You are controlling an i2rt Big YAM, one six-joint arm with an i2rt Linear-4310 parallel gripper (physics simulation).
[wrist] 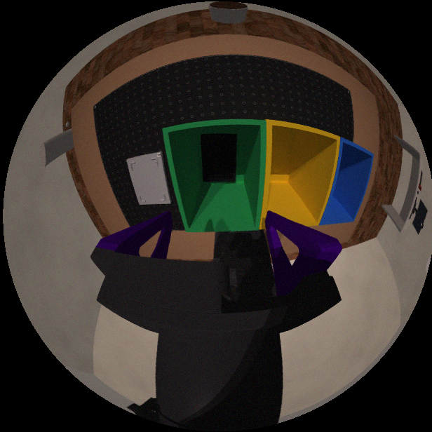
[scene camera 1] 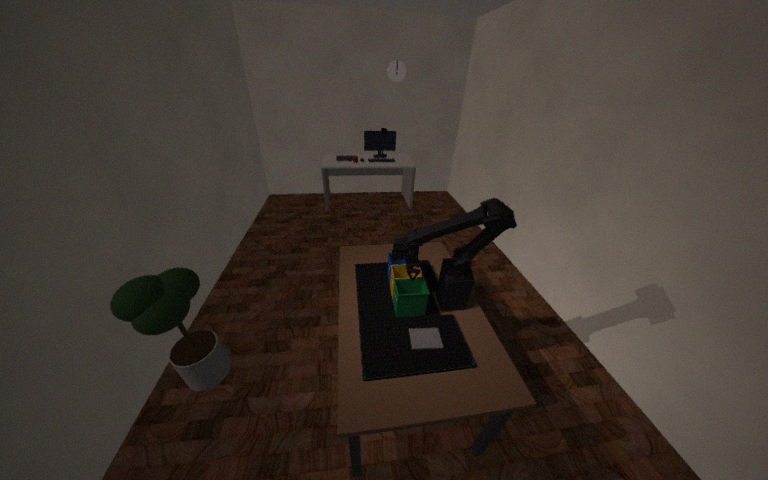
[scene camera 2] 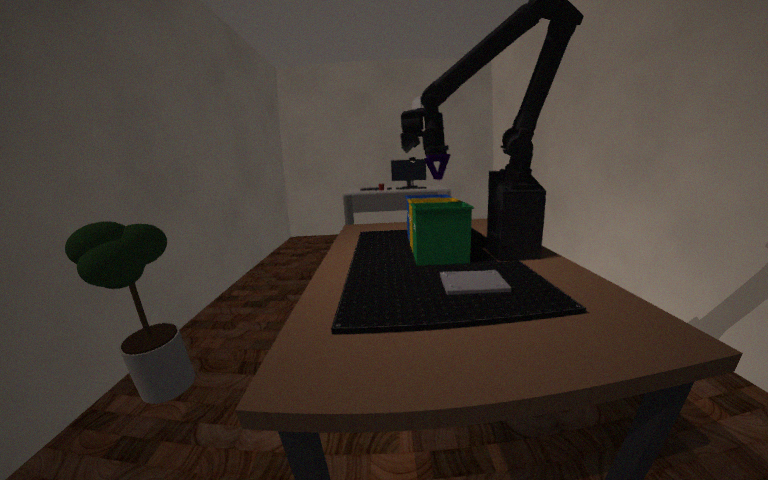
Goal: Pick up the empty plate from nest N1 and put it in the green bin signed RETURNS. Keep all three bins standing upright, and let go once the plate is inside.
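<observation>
The black plate is inside the green bin; it looks tilted up along the bin's far wall in the wrist view. It is hidden in both scene views. My gripper is open and empty, with purple fingers wide apart, above the bins' rims. The green bin, the yellow bin and the blue bin stand upright in a row. The light grey nest holds no plate. No RETURNS or N1 lettering is readable.
The bins and the nest stand on a black perforated mat on the brown table. The arm's black base stands right of the bins in the scene views. A potted plant stands on the floor.
</observation>
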